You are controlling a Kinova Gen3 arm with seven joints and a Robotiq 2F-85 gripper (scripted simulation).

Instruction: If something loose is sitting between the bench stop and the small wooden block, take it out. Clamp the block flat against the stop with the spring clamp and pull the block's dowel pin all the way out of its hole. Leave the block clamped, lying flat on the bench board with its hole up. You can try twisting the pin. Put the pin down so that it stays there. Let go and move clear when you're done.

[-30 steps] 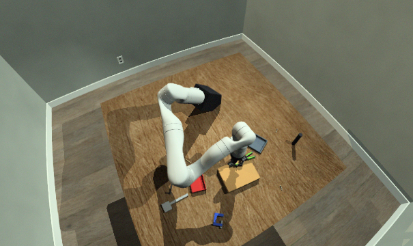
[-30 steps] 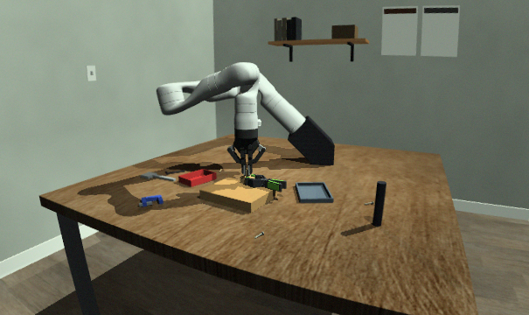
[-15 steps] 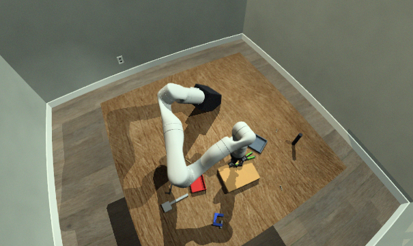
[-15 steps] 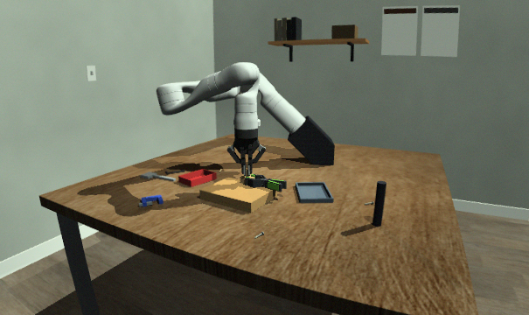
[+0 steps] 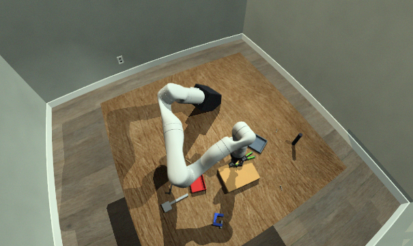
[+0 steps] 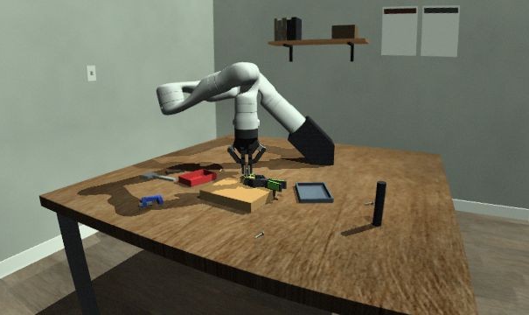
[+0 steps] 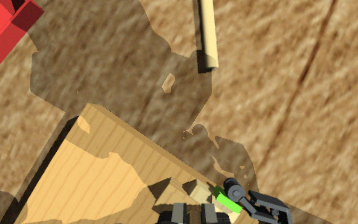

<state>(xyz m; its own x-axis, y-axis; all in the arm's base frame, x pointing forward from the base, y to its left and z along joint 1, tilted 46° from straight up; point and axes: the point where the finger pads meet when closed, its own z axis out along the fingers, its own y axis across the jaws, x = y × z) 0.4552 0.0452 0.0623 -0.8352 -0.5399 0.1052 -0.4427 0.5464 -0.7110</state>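
The dowel pin lies 20 mm below my hand. The rest, counted from my hand: thin pale stick: 120 mm behind, 70 mm below, 50 mm to the right; then small wooden block: 40 mm below; then tan bench board: 60 mm below, 60 mm ahead.
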